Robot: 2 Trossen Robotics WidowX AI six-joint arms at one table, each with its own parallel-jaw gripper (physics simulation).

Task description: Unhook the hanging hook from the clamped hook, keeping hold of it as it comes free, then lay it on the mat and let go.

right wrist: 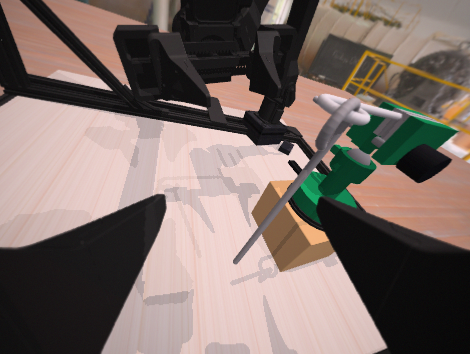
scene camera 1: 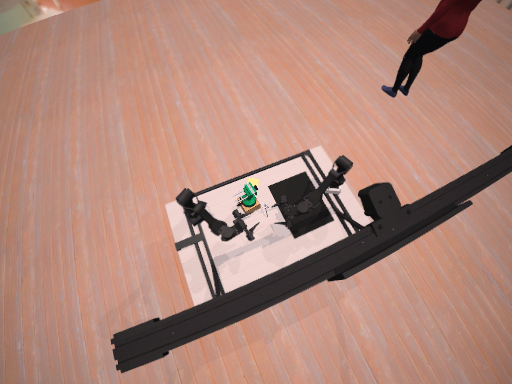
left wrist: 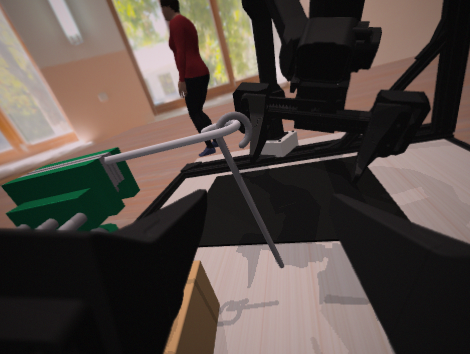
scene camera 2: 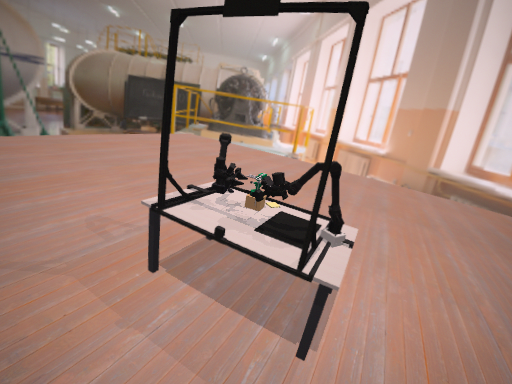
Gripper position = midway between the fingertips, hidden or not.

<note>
My left gripper [left wrist: 267, 199] is open and holds nothing. Also in view: a hanging hook [right wrist: 334, 127]. My right gripper [right wrist: 242, 202] is open and holds nothing. I also see a black mat [scene camera 1: 296, 187], a tan block [right wrist: 292, 242] and a green base [right wrist: 345, 170].
My left gripper shows as well in the right wrist view [right wrist: 245, 97]. My right gripper shows as well in the left wrist view [left wrist: 299, 169]. The black mat is seen too in the left wrist view [left wrist: 293, 201].
</note>
